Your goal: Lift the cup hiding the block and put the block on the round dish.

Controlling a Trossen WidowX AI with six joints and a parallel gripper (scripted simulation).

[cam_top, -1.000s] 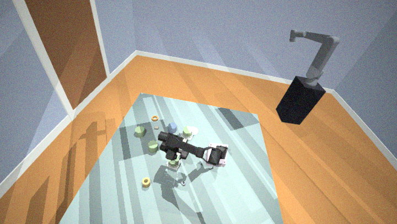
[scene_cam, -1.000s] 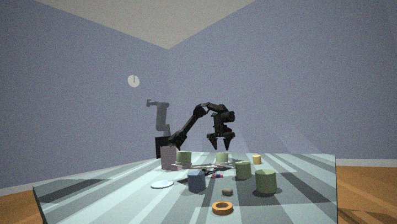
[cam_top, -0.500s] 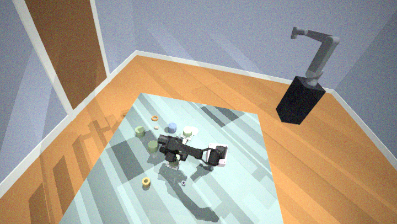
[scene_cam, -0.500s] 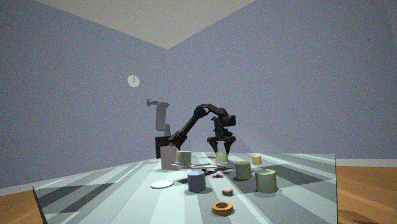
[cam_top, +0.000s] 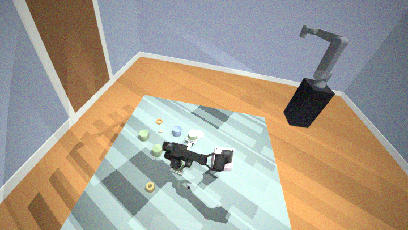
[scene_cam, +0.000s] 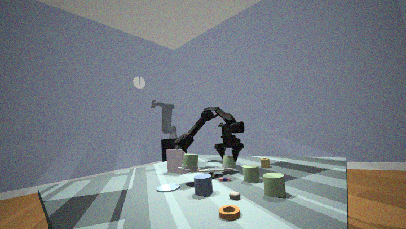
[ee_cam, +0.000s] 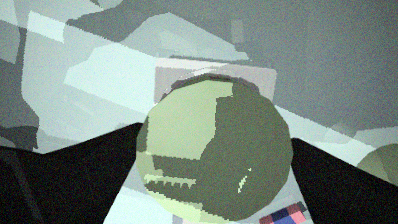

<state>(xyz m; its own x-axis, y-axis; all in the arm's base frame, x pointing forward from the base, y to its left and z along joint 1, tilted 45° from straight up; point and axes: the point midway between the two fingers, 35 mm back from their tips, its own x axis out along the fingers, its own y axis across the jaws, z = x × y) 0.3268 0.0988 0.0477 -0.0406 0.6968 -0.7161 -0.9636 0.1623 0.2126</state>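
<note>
The grey block lies 2 cm below my gripper tip. The rest, counted from my gripper tip: small balance (13 cm to the right, 4 cm behind, 2 cm below); then blue cylinder (34 cm to the right, 7 cm ahead, 2 cm below); then red-and-blue eraser (16 cm to the right, 6 cm ahead, 5 cm below).
</note>
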